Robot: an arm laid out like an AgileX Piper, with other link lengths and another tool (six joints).
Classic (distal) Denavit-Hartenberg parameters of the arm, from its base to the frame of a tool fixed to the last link. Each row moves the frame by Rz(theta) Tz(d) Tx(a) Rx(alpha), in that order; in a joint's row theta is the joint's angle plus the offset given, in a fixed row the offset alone. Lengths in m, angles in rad.
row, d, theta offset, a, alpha
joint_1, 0.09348, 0, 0, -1.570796
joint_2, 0, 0.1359, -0.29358, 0
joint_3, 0, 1.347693, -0.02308, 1.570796
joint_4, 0.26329, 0, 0, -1.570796
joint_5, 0, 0, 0, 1.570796
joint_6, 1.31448, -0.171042, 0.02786, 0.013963
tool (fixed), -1.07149, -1.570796, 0, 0
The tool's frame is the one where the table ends.
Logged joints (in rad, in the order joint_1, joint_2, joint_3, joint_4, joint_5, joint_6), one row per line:
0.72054 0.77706 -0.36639 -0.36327 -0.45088 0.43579
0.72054 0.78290 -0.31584 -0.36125 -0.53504 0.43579
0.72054 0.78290 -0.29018 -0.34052 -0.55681 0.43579
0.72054 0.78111 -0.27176 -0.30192 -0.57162 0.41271
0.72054 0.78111 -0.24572 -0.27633 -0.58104 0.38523
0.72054 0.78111 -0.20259 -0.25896 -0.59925 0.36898
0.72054 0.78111 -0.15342 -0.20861 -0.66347 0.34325
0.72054 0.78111 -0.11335 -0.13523 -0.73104 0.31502
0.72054 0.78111 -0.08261 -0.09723 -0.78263 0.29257
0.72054 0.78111 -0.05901 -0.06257 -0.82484 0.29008
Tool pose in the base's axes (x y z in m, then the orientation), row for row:
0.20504 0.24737 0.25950 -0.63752 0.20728 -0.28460 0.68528
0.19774 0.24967 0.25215 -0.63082 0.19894 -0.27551 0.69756
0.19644 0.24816 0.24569 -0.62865 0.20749 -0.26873 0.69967
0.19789 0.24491 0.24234 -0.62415 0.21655 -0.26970 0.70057
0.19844 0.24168 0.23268 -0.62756 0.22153 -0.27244 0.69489
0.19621 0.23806 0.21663 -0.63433 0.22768 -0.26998 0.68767
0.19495 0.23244 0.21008 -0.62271 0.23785 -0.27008 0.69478
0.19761 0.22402 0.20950 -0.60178 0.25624 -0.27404 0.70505
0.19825 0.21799 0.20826 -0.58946 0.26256 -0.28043 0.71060
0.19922 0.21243 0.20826 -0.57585 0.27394 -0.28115 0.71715
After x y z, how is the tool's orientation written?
As a quaternion, x y z w.
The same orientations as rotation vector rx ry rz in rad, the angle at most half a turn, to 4 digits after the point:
-1.4283 0.4644 -0.6376
-1.4065 0.4436 -0.6143
-1.4005 0.4623 -0.5987
-1.3900 0.4823 -0.6006
-1.4007 0.4945 -0.6081
-1.4198 0.5096 -0.6043
-1.3899 0.5309 -0.6028
-1.3379 0.5697 -0.6092
-1.3077 0.5825 -0.6221
-1.2743 0.6062 -0.6221

